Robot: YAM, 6 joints.
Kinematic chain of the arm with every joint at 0, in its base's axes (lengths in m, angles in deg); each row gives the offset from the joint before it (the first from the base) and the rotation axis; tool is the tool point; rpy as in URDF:
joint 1: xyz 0 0 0.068 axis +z
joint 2: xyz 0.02 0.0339 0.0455 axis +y
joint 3: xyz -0.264 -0.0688 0 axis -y
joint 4: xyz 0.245 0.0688 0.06 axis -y
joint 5: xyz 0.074 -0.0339 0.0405 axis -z
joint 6: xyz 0.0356 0 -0.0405 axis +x
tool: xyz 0 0 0 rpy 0 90 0
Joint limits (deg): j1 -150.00..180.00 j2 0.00..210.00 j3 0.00..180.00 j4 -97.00..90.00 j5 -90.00..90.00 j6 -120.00..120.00
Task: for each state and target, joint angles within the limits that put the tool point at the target. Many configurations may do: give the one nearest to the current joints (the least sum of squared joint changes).
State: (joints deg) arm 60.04 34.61 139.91 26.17 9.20 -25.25
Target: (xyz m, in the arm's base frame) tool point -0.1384 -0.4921 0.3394
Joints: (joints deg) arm 73.22 0.00 116.94 44.38 15.51 -25.25
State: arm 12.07 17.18 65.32 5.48 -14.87 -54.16
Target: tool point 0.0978 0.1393 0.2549
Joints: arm 50.52 39.11 26.78 -4.75 -21.57 -54.16
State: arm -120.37 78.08 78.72 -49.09 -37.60 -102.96
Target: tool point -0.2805 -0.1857 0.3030
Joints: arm -149.92 91.31 80.13 -44.85 -34.35 -102.96
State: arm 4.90 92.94 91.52 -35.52 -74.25 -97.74
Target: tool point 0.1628 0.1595 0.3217
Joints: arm 35.68 70.37 63.34 -51.13 -76.33 -97.74
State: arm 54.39 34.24 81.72 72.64 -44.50 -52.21
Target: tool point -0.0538 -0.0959 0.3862
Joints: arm 74.53 1.07 32.41 83.31 -47.56 -52.21
